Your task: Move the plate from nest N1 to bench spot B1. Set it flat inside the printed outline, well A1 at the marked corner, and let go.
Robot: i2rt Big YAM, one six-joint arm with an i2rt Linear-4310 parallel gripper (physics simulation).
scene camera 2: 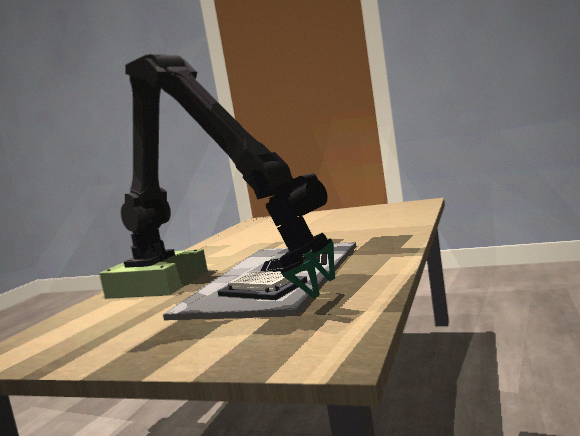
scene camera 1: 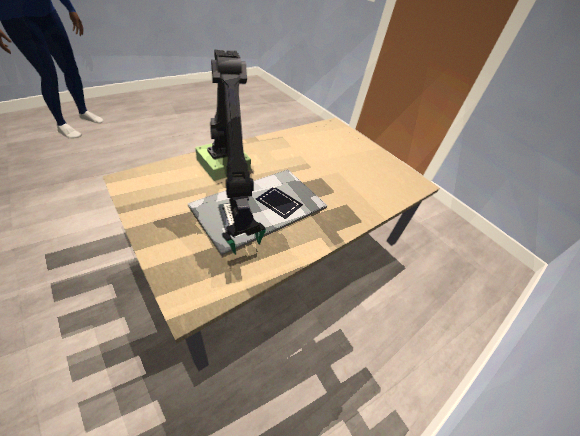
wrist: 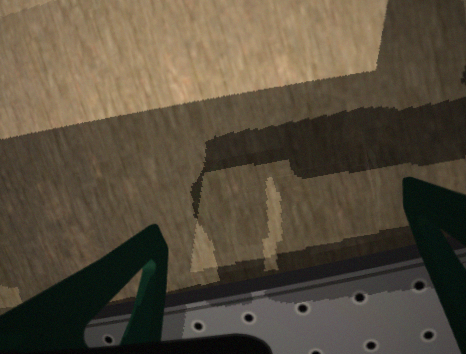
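Where they show: gripper, fingertip midpoint: [scene camera 2: 324,288] [scene camera 1: 247,248] [wrist: 277,215]; arm's base, link origin: [scene camera 2: 150,260] [scene camera 1: 221,152].
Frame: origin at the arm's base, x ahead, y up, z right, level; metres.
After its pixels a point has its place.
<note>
The white well plate [scene camera 1: 227,214] {x 0.366, y -0.030, z 0.147 m} [scene camera 2: 256,281] {x 0.380, y -0.030, z 0.135 m} sits flat on the dark nest N1 [scene camera 2: 248,294] {x 0.375, y -0.046, z 0.170 m} at the left part of the board; it does not show in the wrist view. The printed outline of spot B1 [scene camera 1: 288,196] {x 0.363, y -0.054, z -0.154 m} is a black rectangle with a white line, to the right of the plate in scene camera 1. The gripper hides most of it in scene camera 2. My gripper [scene camera 1: 246,247] {x 0.542, y -0.044, z 0.155 m} [scene camera 2: 324,287] {x 0.542, y -0.044, z 0.155 m} [wrist: 277,215] {x 0.542, y -0.044, z 0.155 m} is open and empty, tilted, with its green fingertips past the board's front edge and above the table. The gripper's body partly hides the plate. The marked corner cannot be made out.
The grey perforated board [scene camera 1: 309,194] {x 0.394, y -0.054, z -0.252 m} [scene camera 2: 192,309] {x 0.270, y -0.055, z 0.229 m} [wrist: 340,320] {x 0.486, y -0.055, z 0.169 m} lies on the wooden table [scene camera 1: 370,160] {x 0.297, y -0.068, z -0.785 m} [scene camera 2: 200,360] {x 0.413, y -0.068, z 0.432 m} [wrist: 125,60] {x 0.618, y -0.068, z 0.103 m}. The arm's green base block [scene camera 1: 215,170] {x 0.111, y -0.008, z 0.082 m} [scene camera 2: 140,282] {x 0.034, y -0.030, z 0.096 m} stands behind the board. A person [scene camera 1: 50,60] stands beyond the table.
</note>
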